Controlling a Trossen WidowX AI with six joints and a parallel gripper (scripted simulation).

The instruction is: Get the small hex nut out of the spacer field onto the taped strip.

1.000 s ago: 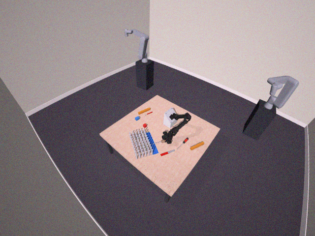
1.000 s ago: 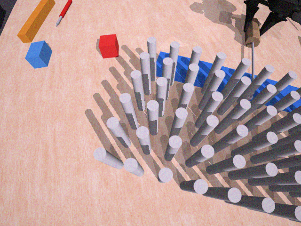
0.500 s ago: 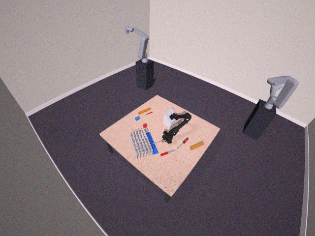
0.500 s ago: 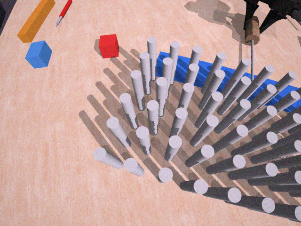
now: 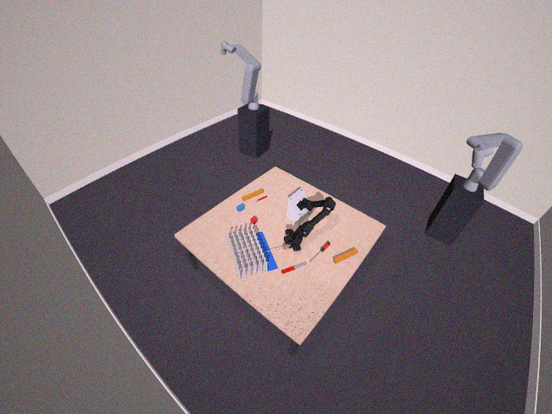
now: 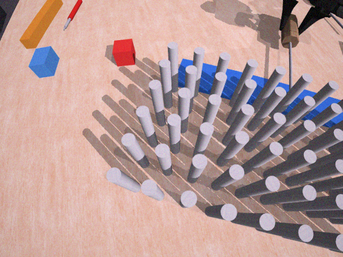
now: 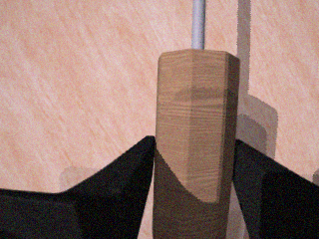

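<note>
My gripper tip is now 8 cm short of the long tool and 6 cm to the left of it. The rest, counted from my gripper tip: hex nut 16 cm ahead, 13 cm to the right, 2 cm below; then blue taped strip 12 cm ahead, 14 cm to the right, 3 cm below; then red cube 7 cm behind, 38 cm to the right, 1 cm below.
</note>
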